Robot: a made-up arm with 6 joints.
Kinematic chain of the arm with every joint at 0, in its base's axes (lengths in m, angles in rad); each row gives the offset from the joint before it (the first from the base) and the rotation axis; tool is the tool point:
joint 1: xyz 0 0 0.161 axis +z
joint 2: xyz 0 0.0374 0 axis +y
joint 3: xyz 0 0 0.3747 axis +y
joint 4: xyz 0 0 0.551 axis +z
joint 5: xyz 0 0 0 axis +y
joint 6: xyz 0 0 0.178 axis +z
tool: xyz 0 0 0
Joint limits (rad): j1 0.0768..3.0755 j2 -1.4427..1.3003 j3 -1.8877..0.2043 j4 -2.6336..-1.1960 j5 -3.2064..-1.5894 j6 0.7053..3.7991
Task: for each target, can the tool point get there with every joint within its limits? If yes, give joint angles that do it. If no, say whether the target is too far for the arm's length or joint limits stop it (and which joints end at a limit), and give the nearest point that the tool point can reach.
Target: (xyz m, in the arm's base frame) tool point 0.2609 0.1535 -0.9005
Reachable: no: joint limits stop it (at a limit: joint 1, joint 2, joint 3, joint 4, joint 5) | nearest point 0.4125 -0.1515 -0.3583 | short by 0.640 m
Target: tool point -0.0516 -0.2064 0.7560
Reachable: yes | joints 1.9715 0.3977 -1.3739 -1.8927 -2.5752 2.7306
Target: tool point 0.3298 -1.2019 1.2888
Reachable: no: too far | nearest point 0.1868 -0.6808 0.7999 | short by 0.729 m
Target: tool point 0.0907 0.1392 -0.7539
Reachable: no: joint limits stop it (at a limit: joint 1, joint 2, joint 3, joint 4, joint 5) | nearest point -0.2198 0.1867 -0.3169 | short by 0.538 m
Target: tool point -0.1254 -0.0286 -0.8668
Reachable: no: joint limits stop it (at a limit: joint 2, joint 4, joint 5) | nearest point -0.3030 -0.0691 -0.3256 | short by 0.571 m
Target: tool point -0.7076 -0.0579 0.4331
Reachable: yes | joints 0.3199 -0.7521 -0.7561 -1.3542 -2.2959 2.7734
